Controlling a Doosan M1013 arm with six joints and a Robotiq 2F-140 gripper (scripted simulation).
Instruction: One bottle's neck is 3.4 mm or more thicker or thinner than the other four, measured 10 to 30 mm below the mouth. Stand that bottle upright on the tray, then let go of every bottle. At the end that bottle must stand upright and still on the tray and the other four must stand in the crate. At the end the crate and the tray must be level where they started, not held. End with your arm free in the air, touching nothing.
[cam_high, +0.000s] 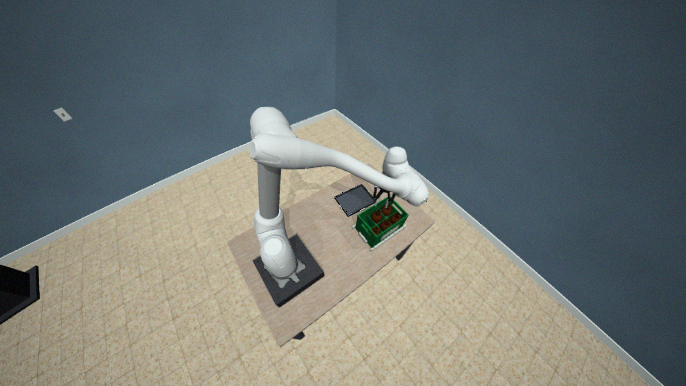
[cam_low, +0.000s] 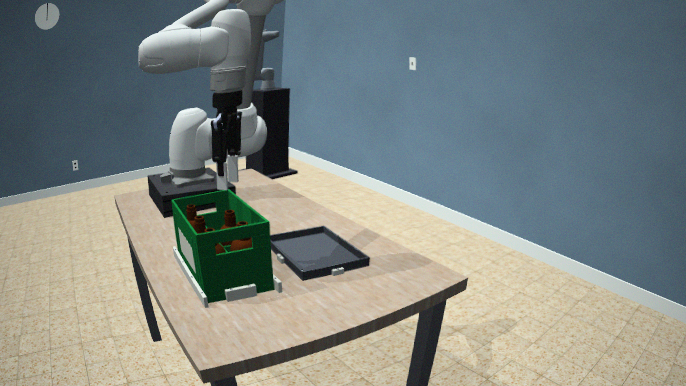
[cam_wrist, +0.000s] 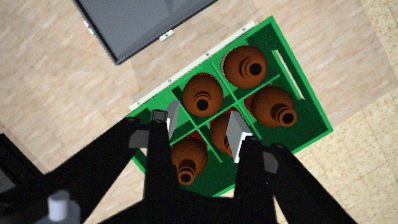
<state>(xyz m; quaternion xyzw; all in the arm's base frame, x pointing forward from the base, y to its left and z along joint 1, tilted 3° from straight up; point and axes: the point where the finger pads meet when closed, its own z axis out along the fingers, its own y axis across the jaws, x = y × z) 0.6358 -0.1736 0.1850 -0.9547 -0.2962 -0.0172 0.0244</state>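
Right now the green crate is 1 cm behind my hand, 4 cm to the right of it and 18 cm below it. Round my hand: dark tray: 5 cm ahead, 23 cm to the left, 25 cm below; brown bottle: 9 cm ahead, 1 cm to the right, 17 cm below.
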